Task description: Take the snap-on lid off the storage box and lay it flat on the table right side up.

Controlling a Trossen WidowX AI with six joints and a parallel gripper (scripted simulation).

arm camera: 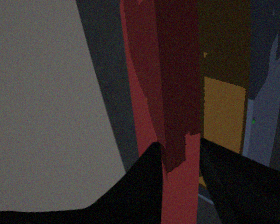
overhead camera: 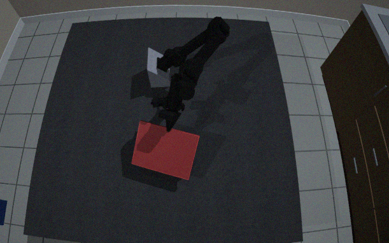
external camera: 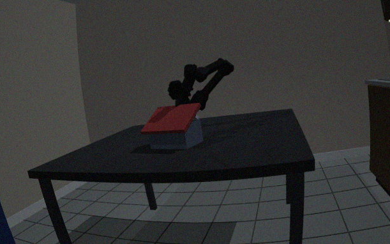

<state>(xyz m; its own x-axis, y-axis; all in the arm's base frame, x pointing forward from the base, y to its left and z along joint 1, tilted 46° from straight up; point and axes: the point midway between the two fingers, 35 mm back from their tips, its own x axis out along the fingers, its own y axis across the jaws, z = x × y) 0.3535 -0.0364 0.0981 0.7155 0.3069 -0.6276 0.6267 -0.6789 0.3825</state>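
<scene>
My gripper tip is 7 cm short of the lid, 2 cm to the left of it and 4 cm above it. The rest, counted from my gripper tip: storage box (5 cm ahead, 1 cm to the right, 12 cm below).
</scene>
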